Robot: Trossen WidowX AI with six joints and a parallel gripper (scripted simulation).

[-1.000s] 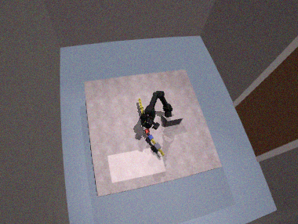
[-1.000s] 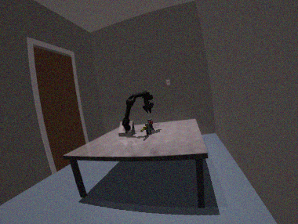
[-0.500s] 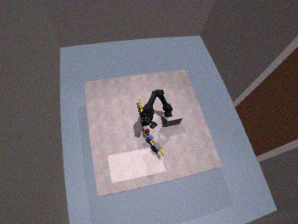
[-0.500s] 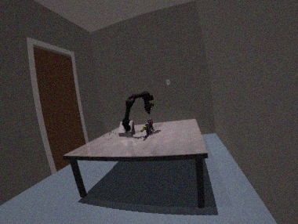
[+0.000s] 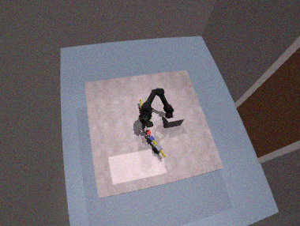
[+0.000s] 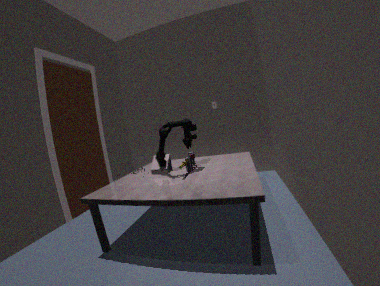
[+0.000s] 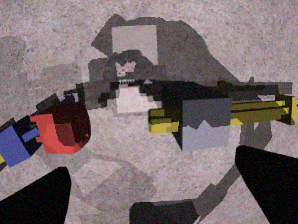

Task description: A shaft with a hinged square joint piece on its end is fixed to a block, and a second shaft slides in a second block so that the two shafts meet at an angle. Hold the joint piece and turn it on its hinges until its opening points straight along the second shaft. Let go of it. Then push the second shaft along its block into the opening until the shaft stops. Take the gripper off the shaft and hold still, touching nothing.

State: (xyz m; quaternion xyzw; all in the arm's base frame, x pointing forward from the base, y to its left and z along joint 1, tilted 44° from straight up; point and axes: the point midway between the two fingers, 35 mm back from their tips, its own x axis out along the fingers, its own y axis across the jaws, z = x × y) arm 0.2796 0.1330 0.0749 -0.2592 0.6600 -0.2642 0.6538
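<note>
Now: the red joint piece 100 mm below my gripper tip, 80 mm to the left of it and 10 mm behind it.
</note>
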